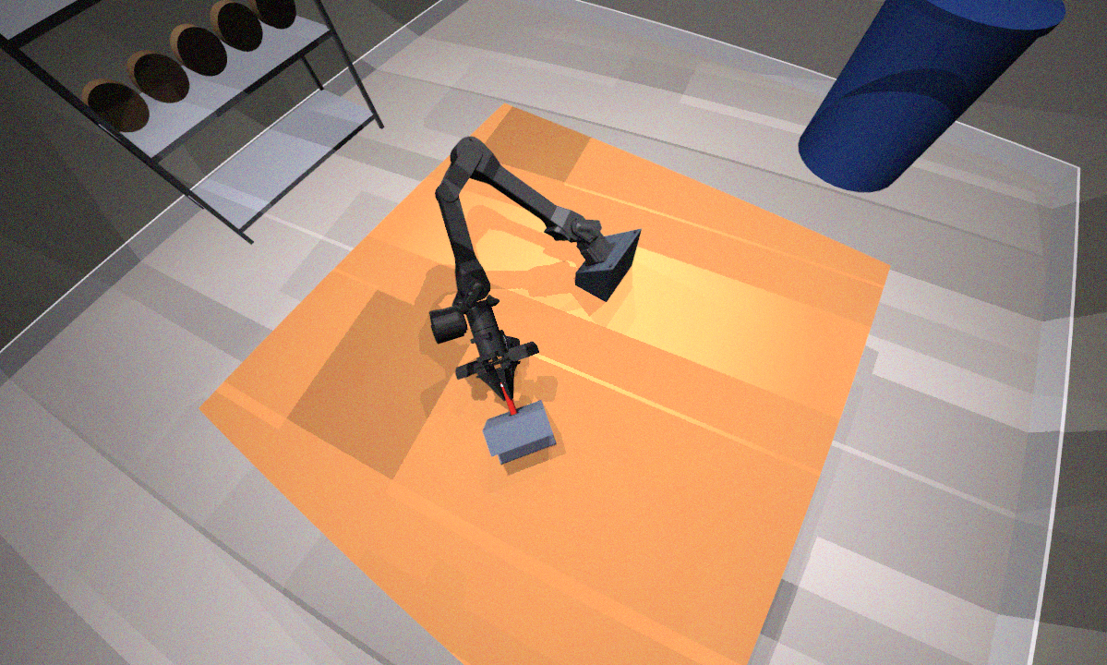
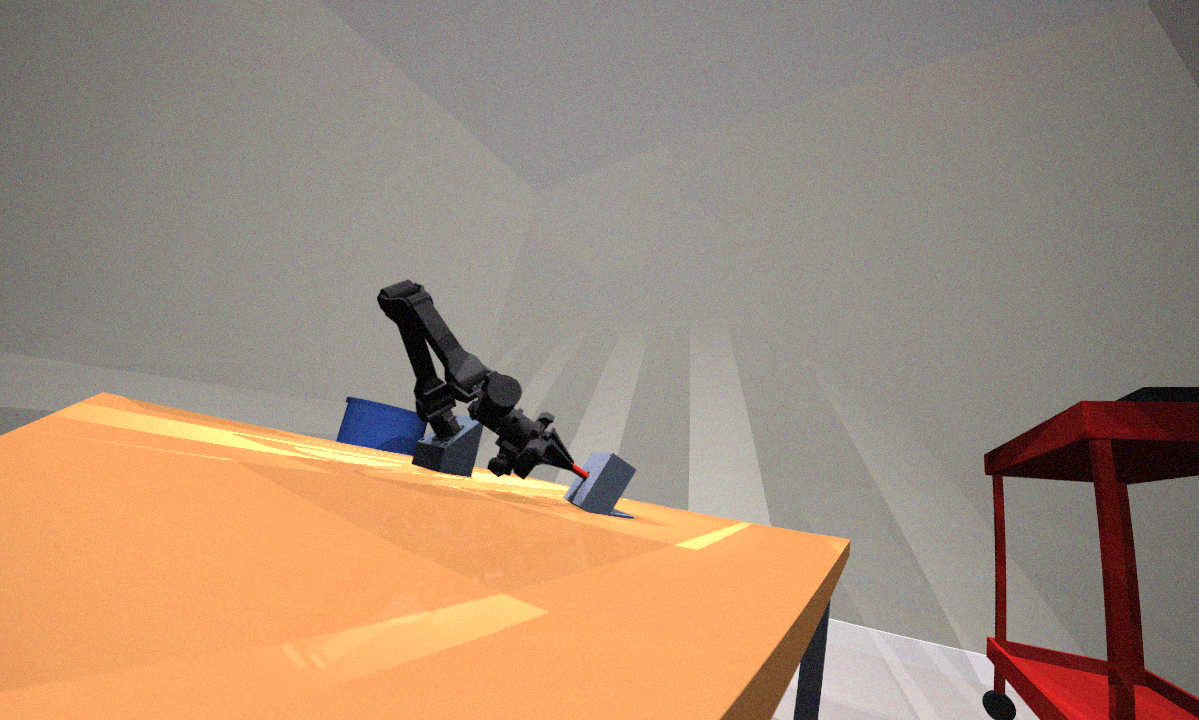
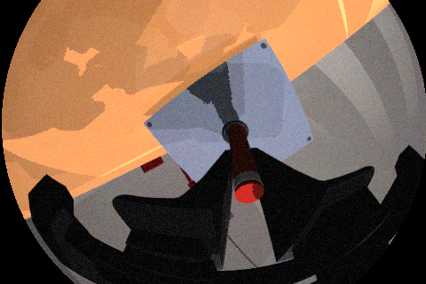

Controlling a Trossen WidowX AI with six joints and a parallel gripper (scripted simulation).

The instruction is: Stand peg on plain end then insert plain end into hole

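Right now the sloped grey-blue panel is 40 mm to the left of my gripper tip, 40 mm ahead of it and 30 mm below it. The rest, counted from my gripper tip: red peg (10 mm to the right, 10 mm behind).
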